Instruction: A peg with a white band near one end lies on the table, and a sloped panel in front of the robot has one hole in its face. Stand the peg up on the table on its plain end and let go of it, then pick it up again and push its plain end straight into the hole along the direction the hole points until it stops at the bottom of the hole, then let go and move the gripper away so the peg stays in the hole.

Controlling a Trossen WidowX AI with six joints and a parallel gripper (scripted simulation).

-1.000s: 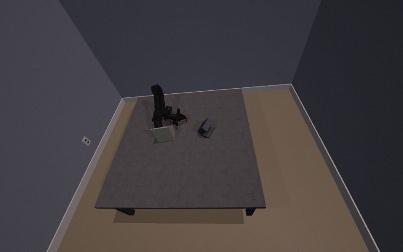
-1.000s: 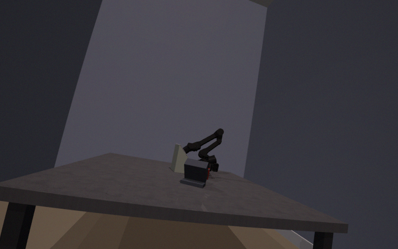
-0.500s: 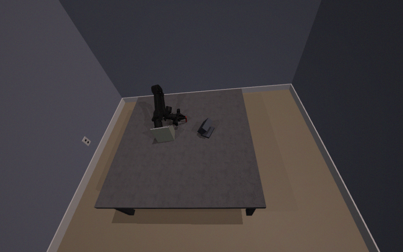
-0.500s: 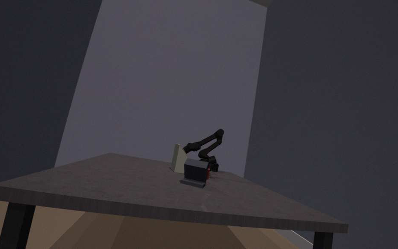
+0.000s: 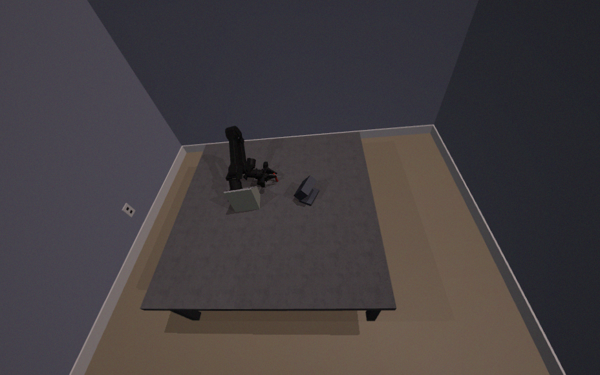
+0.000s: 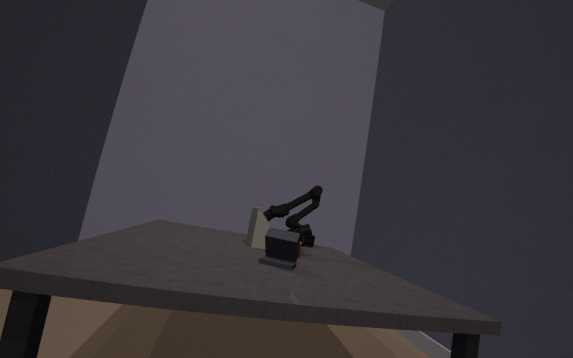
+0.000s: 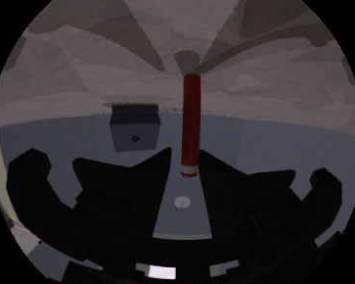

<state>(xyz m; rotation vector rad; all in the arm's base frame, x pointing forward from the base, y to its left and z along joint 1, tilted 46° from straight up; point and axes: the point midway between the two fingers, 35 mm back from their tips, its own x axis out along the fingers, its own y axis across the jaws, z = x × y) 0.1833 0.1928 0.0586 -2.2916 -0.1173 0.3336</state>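
The red peg lies 10 mm behind my gripper tip and 10 mm below it. Also, from my gripper tip: panel 200 mm ahead, 140 mm to the right, 10 mm above.
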